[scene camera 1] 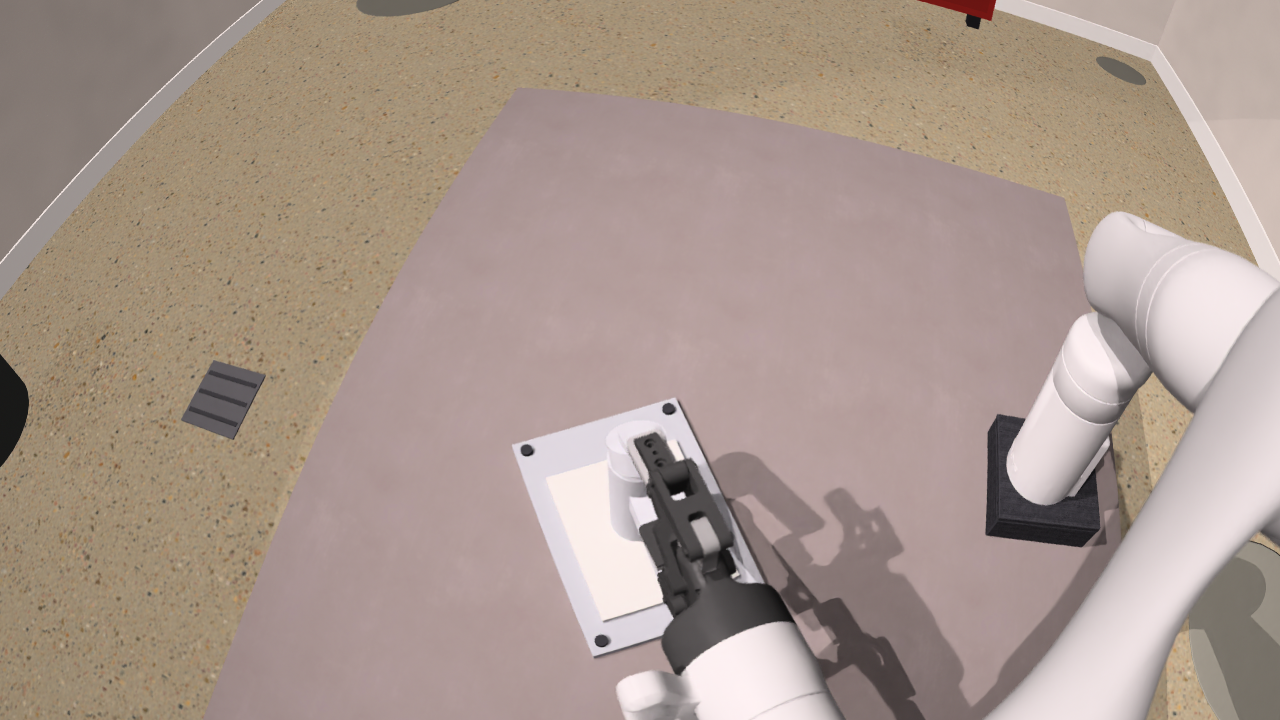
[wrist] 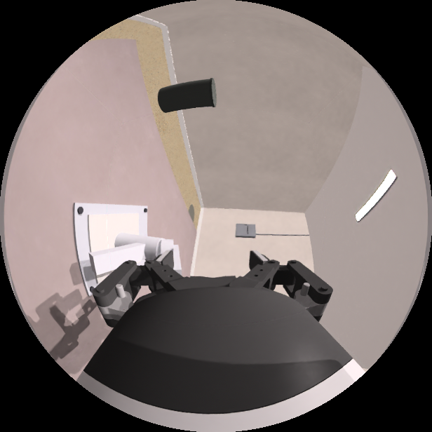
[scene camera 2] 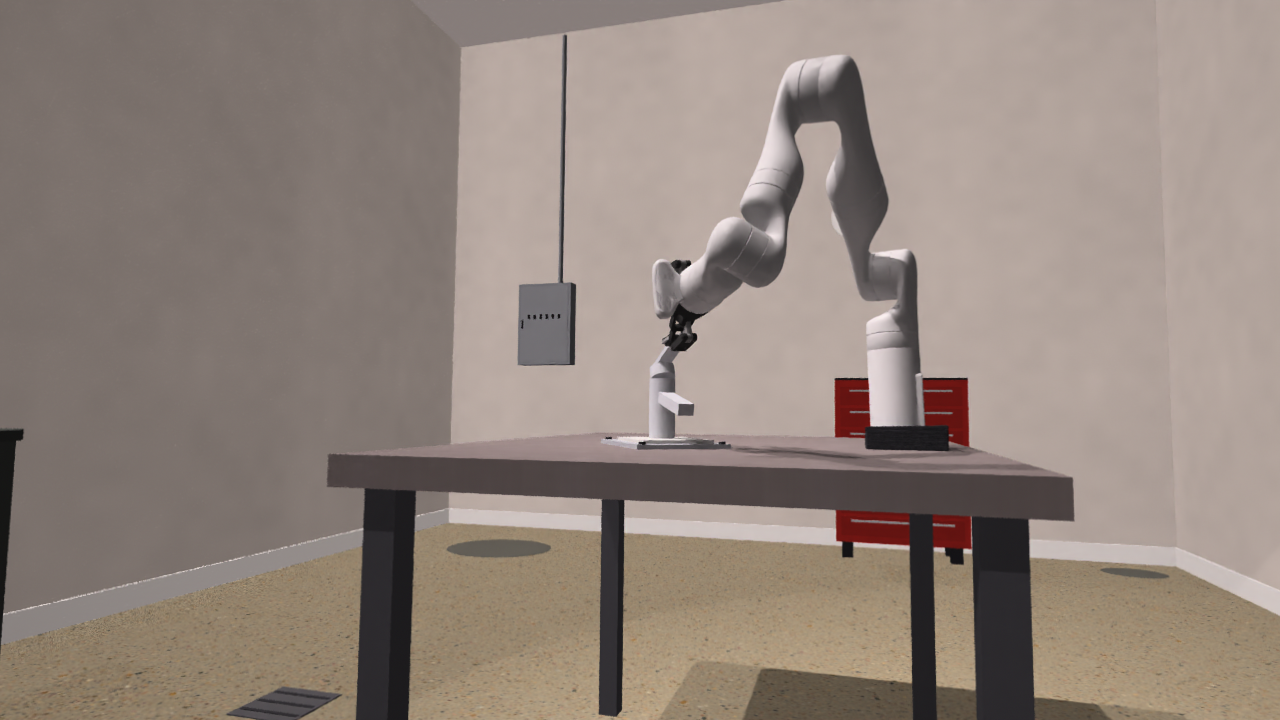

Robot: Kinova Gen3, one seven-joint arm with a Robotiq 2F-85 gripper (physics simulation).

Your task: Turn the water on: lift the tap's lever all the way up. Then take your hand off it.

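Observation:
The white tap stands upright on a grey plate. Its spout sticks out sideways. In scene camera 2 the lever slopes upward from the tap's top, and its upper end meets the gripper's lower finger in the picture. My gripper is wide open and empty, its fingers one above the other. In the wrist view the lever lies beyond the left finger, partly hidden. I cannot tell whether they touch. The gripper covers most of the lever in scene camera 1.
The plate is on a mauve table. The arm's black base block stands on the same table. A red cabinet stands behind it. A grey box hangs on the wall.

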